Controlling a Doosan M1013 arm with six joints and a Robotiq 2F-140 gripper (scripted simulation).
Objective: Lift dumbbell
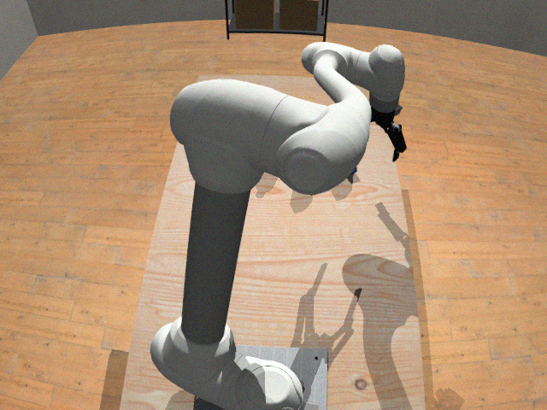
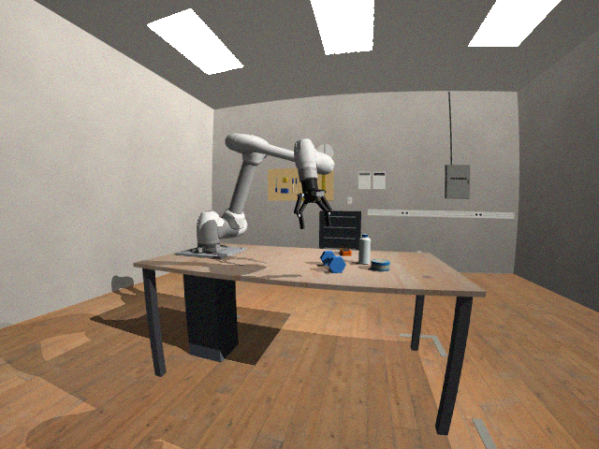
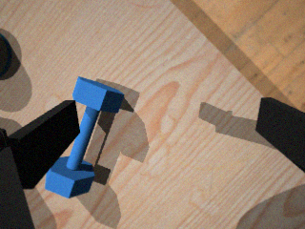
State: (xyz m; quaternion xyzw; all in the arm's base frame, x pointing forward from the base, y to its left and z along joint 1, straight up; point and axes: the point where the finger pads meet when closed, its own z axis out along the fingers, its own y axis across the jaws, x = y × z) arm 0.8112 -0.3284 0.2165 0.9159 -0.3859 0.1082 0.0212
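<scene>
Now: hand 20 cm above the blue dumbbell, 15 cm to the right of it and 6 cm short of it. Also, from my hand: flat blue round tin: 32 cm ahead, 21 cm below, 18 cm to the left; small orange block: 57 cm to the left, 22 cm below, 11 cm ahead; white bottle: 31 cm to the left, 23 cm ahead, 16 cm below.
</scene>
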